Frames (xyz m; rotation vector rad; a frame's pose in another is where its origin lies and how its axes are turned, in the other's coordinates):
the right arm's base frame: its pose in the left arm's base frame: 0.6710 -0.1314 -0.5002 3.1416 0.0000 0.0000
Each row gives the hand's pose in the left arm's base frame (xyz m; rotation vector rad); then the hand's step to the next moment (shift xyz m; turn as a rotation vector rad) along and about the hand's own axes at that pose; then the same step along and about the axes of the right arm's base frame.
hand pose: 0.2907 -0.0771 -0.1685 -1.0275 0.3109 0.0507
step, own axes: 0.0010 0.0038 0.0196 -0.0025 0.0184 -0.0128
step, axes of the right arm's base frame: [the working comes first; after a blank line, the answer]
step, axes of the left arm's base frame: 0.0048 0.0185 0.0059 -0.0088 -0.0010 -0.0208

0.0048 -0.0185 -0.0059 -0.0088 0.0010 0.0208
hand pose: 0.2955 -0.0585 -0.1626 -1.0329 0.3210 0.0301
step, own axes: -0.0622 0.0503 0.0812 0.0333 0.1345 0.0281
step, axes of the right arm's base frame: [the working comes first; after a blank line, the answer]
step, axes of the left arm's base frame: -0.0479 0.1026 0.0132 0.0152 0.0891 -0.1088

-0.0479 -0.1026 -0.0132 0.0152 -0.0891 0.1088
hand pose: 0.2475 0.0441 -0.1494 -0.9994 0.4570 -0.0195
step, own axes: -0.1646 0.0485 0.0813 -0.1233 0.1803 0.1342
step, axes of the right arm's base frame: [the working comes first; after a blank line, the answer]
step, axes of the left arm's base frame: -0.1275 0.1287 0.0570 -0.0951 0.2345 -0.0412

-0.1275 -0.1287 -0.0570 -0.0951 -0.2345 0.0412
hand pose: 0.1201 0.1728 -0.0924 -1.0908 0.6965 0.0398
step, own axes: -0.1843 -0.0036 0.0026 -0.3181 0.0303 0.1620
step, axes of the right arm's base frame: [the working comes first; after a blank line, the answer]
step, axes of the left arm's base frame: -0.1428 0.0557 0.1024 -0.1810 0.2434 0.1907

-0.1428 -0.0557 -0.1024 -0.1810 -0.2434 -0.1907
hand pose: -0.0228 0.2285 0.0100 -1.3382 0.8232 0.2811
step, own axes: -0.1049 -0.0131 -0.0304 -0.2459 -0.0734 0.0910
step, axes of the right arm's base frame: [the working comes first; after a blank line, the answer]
step, axes of the left arm's base frame: -0.0759 -0.0035 0.0795 -0.0924 0.1323 0.2193

-0.0759 0.0035 -0.0795 -0.0924 -0.1323 -0.2193
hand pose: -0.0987 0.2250 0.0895 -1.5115 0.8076 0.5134
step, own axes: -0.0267 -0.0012 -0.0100 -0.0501 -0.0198 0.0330
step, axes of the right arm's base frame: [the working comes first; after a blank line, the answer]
step, axes of the left arm's base frame: -0.0180 -0.0050 0.0216 -0.0131 0.0410 0.0462

-0.0180 0.0050 -0.0216 -0.0131 -0.0410 -0.0462
